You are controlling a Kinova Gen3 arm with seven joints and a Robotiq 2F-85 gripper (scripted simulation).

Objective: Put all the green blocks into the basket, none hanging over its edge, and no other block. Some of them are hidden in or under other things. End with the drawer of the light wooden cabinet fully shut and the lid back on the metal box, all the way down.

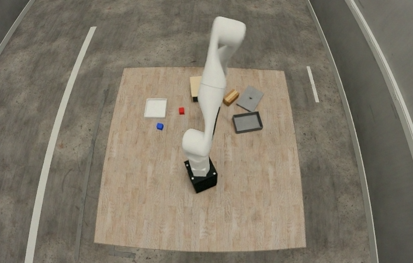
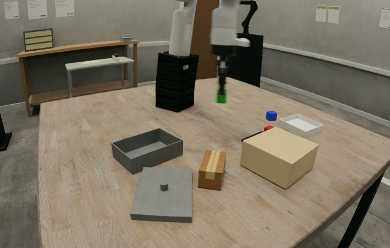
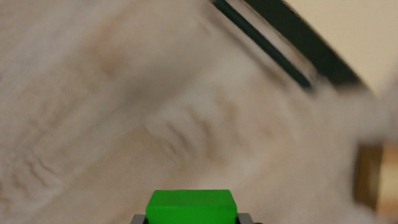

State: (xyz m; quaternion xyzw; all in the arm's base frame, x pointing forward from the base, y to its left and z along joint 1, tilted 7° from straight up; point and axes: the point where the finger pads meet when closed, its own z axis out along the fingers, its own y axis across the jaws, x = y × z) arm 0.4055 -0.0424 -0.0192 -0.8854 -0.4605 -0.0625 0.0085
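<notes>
My hand is 39 cm to the right of the white basket, 18 cm above it and 5 cm short of it. Also, from my hand: small cardboard box 16 cm ahead, 15 cm below, 13 cm to the right; then light wooden cabinet 20 cm ahead, 15 cm below, 7 cm to the left; then drawer 19 cm ahead, 15 cm below, 7 cm to the left.
</notes>
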